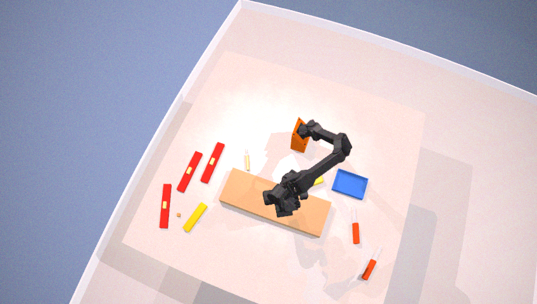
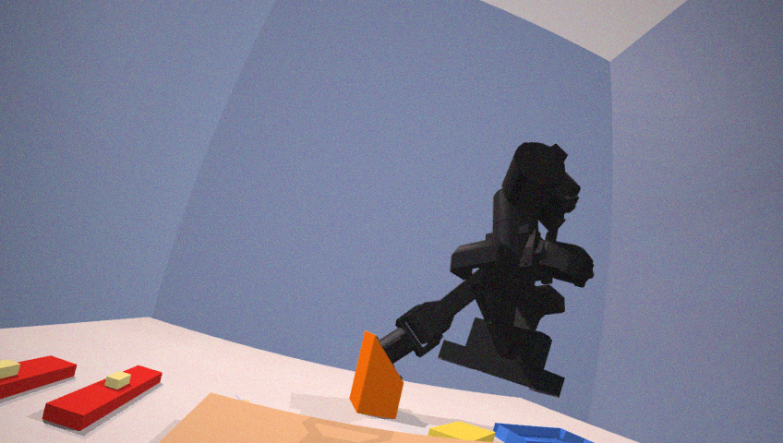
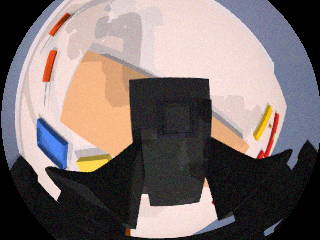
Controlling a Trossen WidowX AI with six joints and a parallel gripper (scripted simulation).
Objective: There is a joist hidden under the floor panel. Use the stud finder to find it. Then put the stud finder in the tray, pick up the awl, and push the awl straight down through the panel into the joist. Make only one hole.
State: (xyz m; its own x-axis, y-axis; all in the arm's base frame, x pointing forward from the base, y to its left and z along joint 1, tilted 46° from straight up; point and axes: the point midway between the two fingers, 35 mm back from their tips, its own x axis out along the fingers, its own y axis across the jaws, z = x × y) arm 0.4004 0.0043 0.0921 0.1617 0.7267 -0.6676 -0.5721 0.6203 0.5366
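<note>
Now: gripper tip 28 cm past the blue tray, 26 cm to the right of it and 16 cm above it. Round my gripper tip: yellow block: 22 cm behind, 15 cm below, 6 cm to the left; awl: 29 cm to the right, 20 cm behind, 16 cm below; stud finder: 2 cm above, 1 cm to the left.
</note>
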